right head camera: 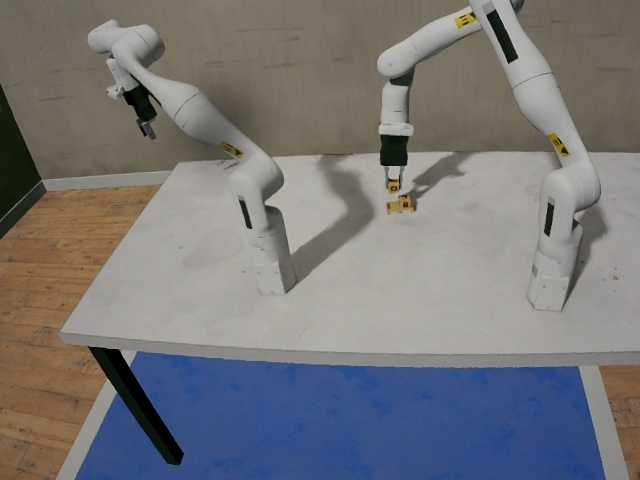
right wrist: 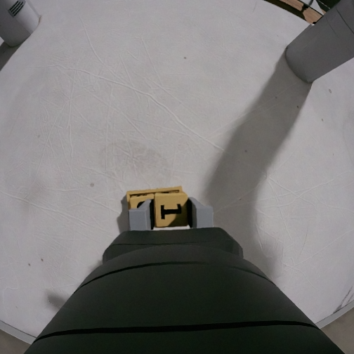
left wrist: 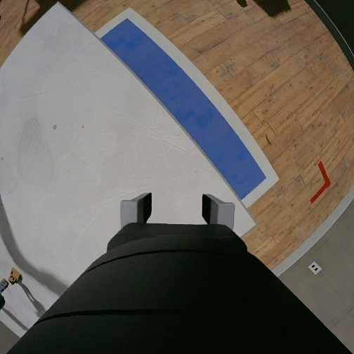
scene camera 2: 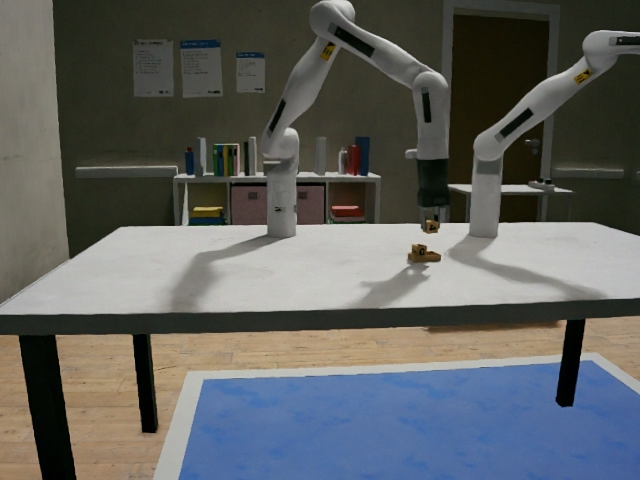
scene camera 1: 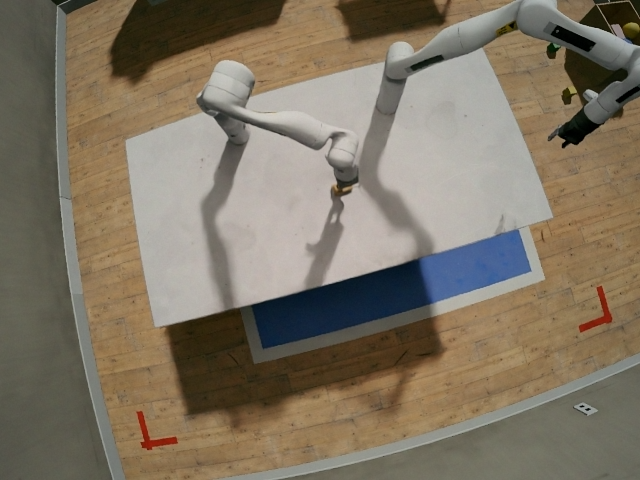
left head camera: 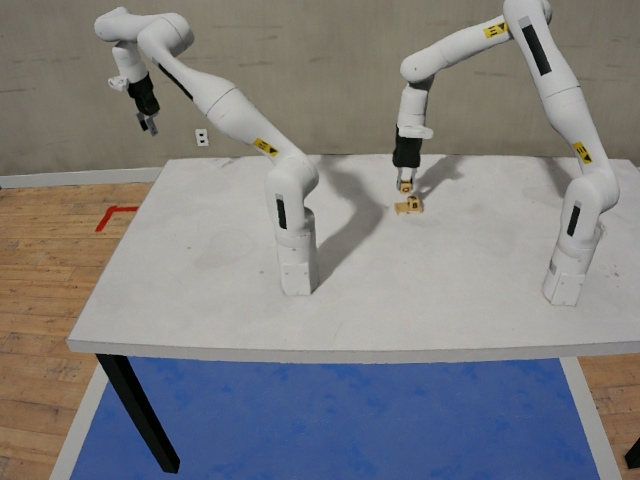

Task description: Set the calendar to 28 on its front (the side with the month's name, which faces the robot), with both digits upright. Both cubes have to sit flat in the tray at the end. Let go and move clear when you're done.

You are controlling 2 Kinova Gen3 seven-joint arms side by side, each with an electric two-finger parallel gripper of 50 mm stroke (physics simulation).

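Where they show: left gripper, fingertip midpoint: [right head camera: 150, 136] [scene camera 1: 555, 142] [left head camera: 150, 132]; right gripper, fingertip midpoint: [right head camera: 393, 187] [scene camera 2: 430, 229] [left head camera: 404, 188]; left arm's base, link origin: [right head camera: 277, 281] [scene camera 2: 483, 235] [scene camera 1: 387, 104] [left head camera: 299, 281]; right arm's base, link origin: [right head camera: 546, 295] [scene camera 2: 281, 234] [scene camera 1: 240, 135] [left head camera: 559, 291].
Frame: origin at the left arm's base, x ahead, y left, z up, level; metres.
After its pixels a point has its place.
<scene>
My right gripper [left head camera: 406, 188] {y -0.275, x 0.306, z 0.079 m} [right head camera: 393, 187] {y -0.275, x 0.306, z 0.079 m} [scene camera 2: 430, 226] {y -0.275, x 0.306, z 0.079 m} [right wrist: 170, 208] is shut on a wooden cube [right wrist: 172, 209], upright above the tray. The cube's face toward the wrist camera shows a sideways 1; its robot-facing side shows a mark like a 0. The small wooden tray [left head camera: 400, 209] {y -0.266, x 0.304, z 0.009 m} [right head camera: 393, 209] {y -0.273, x 0.288, z 0.017 m} [scene camera 2: 433, 257] {y -0.270, x 0.330, z 0.010 m} [right wrist: 155, 191] stands on the table. A second cube [left head camera: 415, 205] {y -0.309, x 0.300, z 0.025 m} [right head camera: 405, 203] {y -0.307, x 0.300, z 0.029 m} [scene camera 2: 419, 250] {y -0.308, x 0.331, z 0.029 m} is at its right end in the head views, its robot-facing mark like an 8. Whether it sits flat is too small to tell. My left gripper [left head camera: 146, 125] {y 0.479, x 0.401, z 0.231 m} [left wrist: 176, 204] is open and empty, far left in the head views.
The white table [left head camera: 222, 299] {y 0.182, x -0.067, z 0.000 m} [scene camera 1: 289, 232] {y -0.536, x 0.433, z 0.000 m} carries both arm bases. The left arm's base [left head camera: 298, 263] {y -0.008, x -0.045, z 0.098 m} stands left of the tray, and the right arm's base [left head camera: 568, 273] {y -0.627, x -0.080, z 0.097 m} to its right. A shelf unit [scene camera 2: 377, 198] with books stands beyond the table in scene camera 2.
</scene>
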